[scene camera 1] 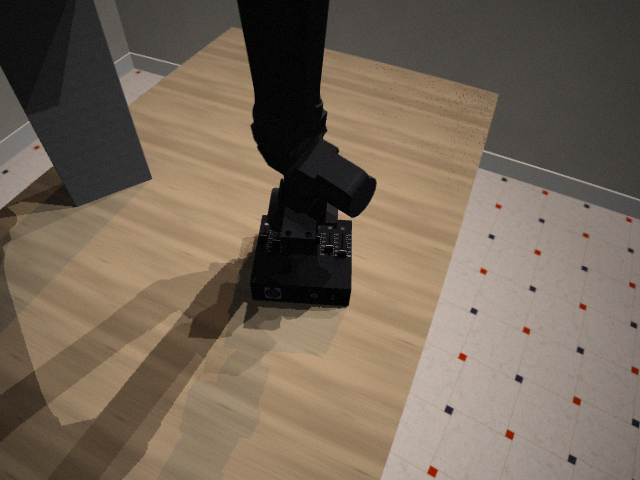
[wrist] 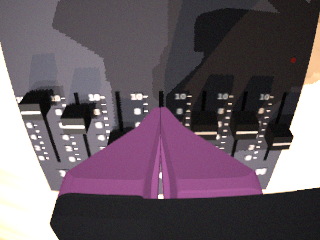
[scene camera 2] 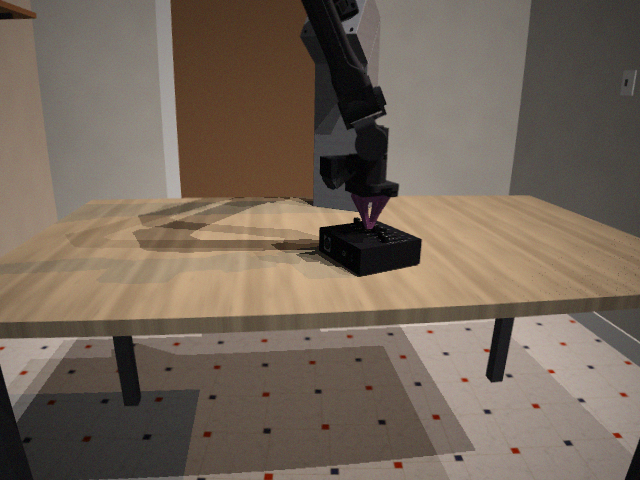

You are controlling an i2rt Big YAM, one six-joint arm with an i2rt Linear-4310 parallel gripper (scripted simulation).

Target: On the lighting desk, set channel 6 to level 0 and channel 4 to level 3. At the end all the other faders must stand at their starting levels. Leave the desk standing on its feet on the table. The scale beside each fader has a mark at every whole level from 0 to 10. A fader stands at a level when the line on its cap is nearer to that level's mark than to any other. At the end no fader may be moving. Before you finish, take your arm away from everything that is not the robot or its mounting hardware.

Labels:
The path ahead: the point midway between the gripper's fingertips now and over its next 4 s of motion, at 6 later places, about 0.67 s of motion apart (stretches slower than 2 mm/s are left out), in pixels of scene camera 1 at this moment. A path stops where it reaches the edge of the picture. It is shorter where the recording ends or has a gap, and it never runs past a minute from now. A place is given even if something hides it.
My gripper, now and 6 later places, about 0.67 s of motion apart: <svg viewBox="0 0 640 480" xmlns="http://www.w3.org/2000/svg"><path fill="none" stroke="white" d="M303 246L304 243L304 241L307 236L306 229L303 209L303 213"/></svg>

